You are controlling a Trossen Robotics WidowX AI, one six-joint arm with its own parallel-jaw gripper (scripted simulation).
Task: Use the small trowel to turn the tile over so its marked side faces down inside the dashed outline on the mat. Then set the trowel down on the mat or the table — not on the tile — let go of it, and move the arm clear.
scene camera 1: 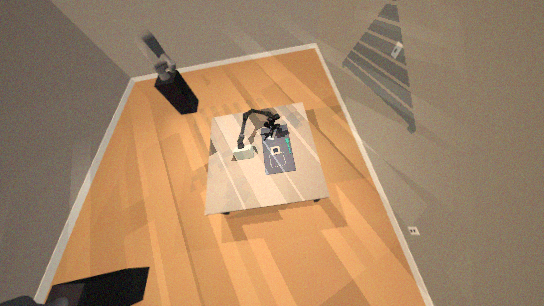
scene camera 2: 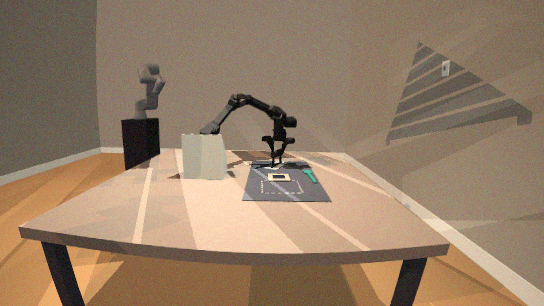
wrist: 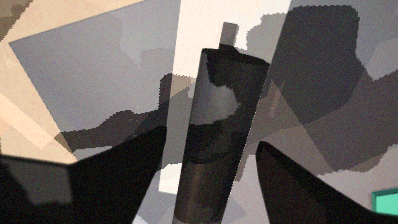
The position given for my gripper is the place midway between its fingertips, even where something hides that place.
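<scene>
My gripper [wrist: 211,140] is open and holds nothing, and I see a grey mat [wrist: 321,105] as well. The grey mat [scene camera 2: 253,190] is also in view, and so is the grey mat [scene camera 1: 277,160].
</scene>
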